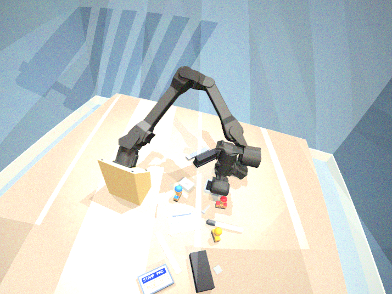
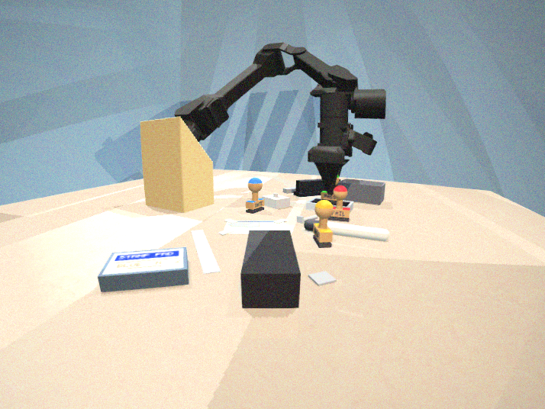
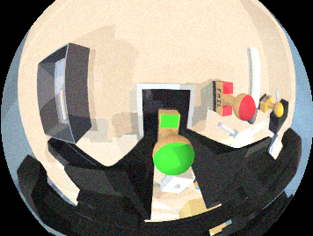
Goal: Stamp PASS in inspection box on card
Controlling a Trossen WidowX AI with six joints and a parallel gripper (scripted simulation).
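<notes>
The ink pad is 3 cm below my gripper tip. Round my gripper tip: red-knobbed stamp: 7 cm to the right, 3 cm ahead, 2 cm below; green knob stamp: right at my gripper tip; grey tray: 14 cm to the left, 5 cm ahead, 2 cm below.
</notes>
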